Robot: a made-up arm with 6 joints.
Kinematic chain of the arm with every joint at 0, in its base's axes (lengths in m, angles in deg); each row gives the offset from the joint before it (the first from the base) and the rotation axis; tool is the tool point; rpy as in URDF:
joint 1: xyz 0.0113 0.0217 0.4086 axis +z
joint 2: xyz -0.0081 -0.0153 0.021 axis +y
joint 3: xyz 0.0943 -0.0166 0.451 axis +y
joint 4: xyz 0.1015 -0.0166 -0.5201 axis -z
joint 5: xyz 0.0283 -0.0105 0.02 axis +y
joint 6: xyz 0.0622 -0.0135 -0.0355 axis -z
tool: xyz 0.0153 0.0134 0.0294 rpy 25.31 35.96 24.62
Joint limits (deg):
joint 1: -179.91..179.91
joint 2: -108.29..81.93
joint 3: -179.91..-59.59
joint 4: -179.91..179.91
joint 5: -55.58..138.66
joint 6: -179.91..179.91
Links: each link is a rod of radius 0.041 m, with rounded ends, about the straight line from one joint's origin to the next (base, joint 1, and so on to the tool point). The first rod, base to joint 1, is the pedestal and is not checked.
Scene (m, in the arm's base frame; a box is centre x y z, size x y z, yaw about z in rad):
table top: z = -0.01
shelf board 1: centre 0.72 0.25 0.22 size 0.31 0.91 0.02 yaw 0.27
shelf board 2: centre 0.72 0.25 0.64 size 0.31 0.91 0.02 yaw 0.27
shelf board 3: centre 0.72 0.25 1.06 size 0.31 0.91 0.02 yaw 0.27
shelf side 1: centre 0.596 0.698 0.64 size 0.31 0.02 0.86 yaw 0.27
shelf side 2: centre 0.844 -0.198 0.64 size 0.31 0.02 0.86 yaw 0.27
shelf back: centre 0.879 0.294 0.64 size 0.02 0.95 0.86 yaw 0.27
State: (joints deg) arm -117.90 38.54 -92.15 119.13 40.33 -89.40
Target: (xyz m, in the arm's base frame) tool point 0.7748 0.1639 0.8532
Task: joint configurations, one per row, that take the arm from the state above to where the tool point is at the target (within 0.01 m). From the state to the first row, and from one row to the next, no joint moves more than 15 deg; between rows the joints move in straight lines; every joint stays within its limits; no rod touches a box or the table.
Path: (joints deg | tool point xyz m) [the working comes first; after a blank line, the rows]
Joints at the target: 17.20 19.22 -105.80 125.16 46.49 -92.13
Straight joint move there: touches shelf side 2.

1: -104.30 32.65 -88.98 120.30 40.28 -89.92 | -0.2796 -0.7255 0.5135
2: -90.69 26.77 -85.81 121.47 40.23 -90.44 | -0.0944 -0.7479 0.5670
3: -77.09 20.88 -82.65 122.65 40.19 -90.97 | 0.0840 -0.7227 0.6174
4: -63.48 14.99 -79.48 123.82 40.14 -91.49 | 0.2434 -0.6550 0.6640
5: -49.88 9.10 -76.31 124.99 40.09 -92.01 | 0.3736 -0.5533 0.7067
6: -36.28 3.22 -73.14 126.16 40.04 -92.53 | 0.4680 -0.4282 0.7450
7: -22.67 -2.67 -69.97 127.33 39.99 -93.06 | 0.5235 -0.2913 0.7790
8: -9.07 -8.56 -66.81 128.50 39.95 -93.58 | 0.5405 -0.1543 0.8085
9: 4.54 -14.45 -63.64 129.68 39.90 -94.10 | 0.5227 -0.0272 0.8333
10: 18.14 -20.33 -60.47 130.85 39.85 -94.62 | 0.4766 0.0813 0.8532
11: 17.91 -10.44 -71.80 129.43 41.51 -94.00 | 0.5542 0.1039 0.8732
12: 17.67 -0.55 -83.14 128.00 43.17 -93.38 | 0.6313 0.1256 0.8797
13: 17.43 9.34 -94.47 126.58 44.83 -92.75 | 0.7056 0.1458 0.8728
14: 17.20 19.22 -105.80 125.16 46.49 -92.13 | 0.7748 0.1640 0.8532

